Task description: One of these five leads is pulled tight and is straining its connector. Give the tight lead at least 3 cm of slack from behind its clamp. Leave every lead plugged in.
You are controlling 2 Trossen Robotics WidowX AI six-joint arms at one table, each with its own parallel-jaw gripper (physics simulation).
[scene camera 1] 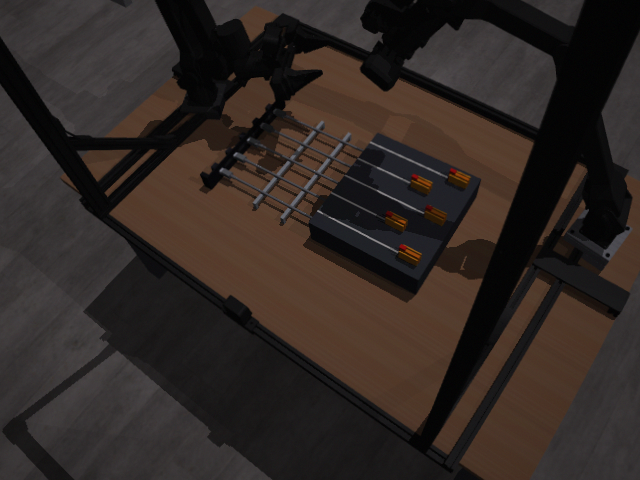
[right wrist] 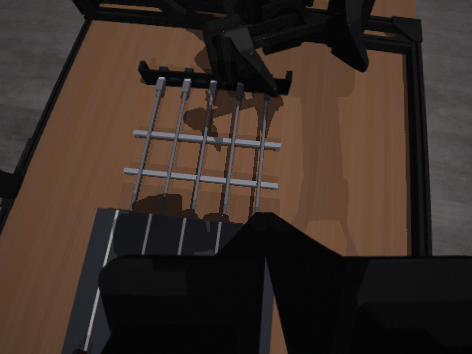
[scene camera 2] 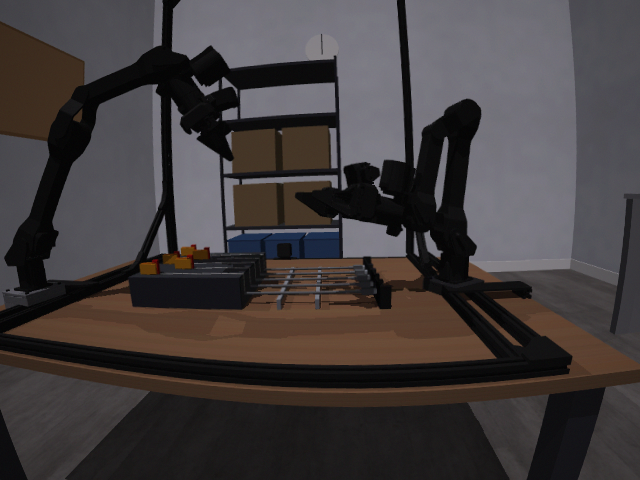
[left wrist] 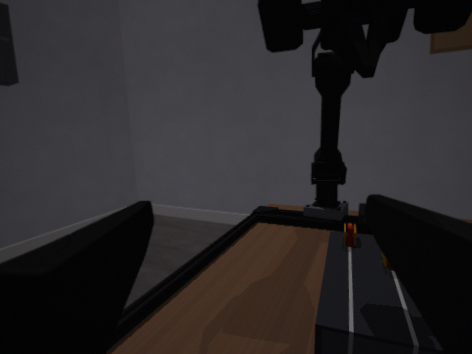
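Pixels of known places: left gripper, fingertip midpoint: (scene camera 1: pixel 326 56) (right wrist: pixel 321 80) (scene camera 2: pixel 303 194) (left wrist: pixel 259 208); right gripper, fingertip midpoint: (right wrist: pixel 263 221) (scene camera 2: pixel 231 160) (left wrist: pixel 369 73); left arm's base, link origin: (scene camera 1: pixel 203 96) (scene camera 2: pixel 453 278); right arm's base, link origin: (scene camera 1: pixel 599 230) (scene camera 2: pixel 33 287) (left wrist: pixel 326 204).
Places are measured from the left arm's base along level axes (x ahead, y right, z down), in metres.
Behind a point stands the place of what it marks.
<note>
Five grey leads (scene camera 1: pixel 328 177) @(z 0.000, x 0.350, y 0.224 m) (right wrist: pixel 199 165) @(z 0.000, x 0.303, y 0.204 m) run side by side from a black connector bar (scene camera 1: pixel 208 180) @(z -0.007, x 0.083, y 0.260 m) (scene camera 2: pixel 377 281) @(z -0.016, x 0.188, y 0.036 m) (right wrist: pixel 175 78) @(z 0.001, x 0.113, y 0.199 m), over two grey cross bars (scene camera 1: pixel 290 164) @(z 0.011, x 0.256, y 0.187 m) (right wrist: pixel 190 138) @(z 0.007, x 0.245, y 0.206 m), onto a dark block (scene camera 1: pixel 447 238) @(z -0.012, x 0.613, y 0.362 m) (scene camera 2: pixel 190 290) @(z -0.012, x 0.545, y 0.165 m) (right wrist: pixel 129 232). Orange clamps (scene camera 1: pixel 409 254) @(z -0.060, x 0.538, y 0.434 m) (scene camera 2: pixel 149 268) @(z -0.053, x 0.629, y 0.231 m) hold their far ends. I cannot tell which lead is tight. My left gripper (scene camera 1: pixel 300 88) (scene camera 2: pixel 304 197) @(z -0.194, x 0.334, y 0.054 m) (left wrist: pixel 259 208) @(z -0.194, x 0.334, y 0.054 m) (right wrist: pixel 321 80) @(z -0.194, x 0.334, y 0.054 m) is open and empty, above the connector bar's far end. My right gripper (scene camera 1: pixel 380 76) @(z -0.268, x 0.444, y 0.160 m) (scene camera 2: pixel 223 150) @(z -0.268, x 0.444, y 0.160 m) (right wrist: pixel 263 221) @(z -0.268, x 0.444, y 0.160 m) is shut on nothing, high over the block.
A black rail (scene camera 1: pixel 242 314) @(z -0.021, x 0.234, y 0.575 m) frames the table, and a black upright post (scene camera 1: pixel 509 248) @(z -0.682, x 0.589, y 0.768 m) stands at the right. Behind the table a shelf rack (scene camera 2: pixel 285 73) holds cardboard boxes and blue bins.
</note>
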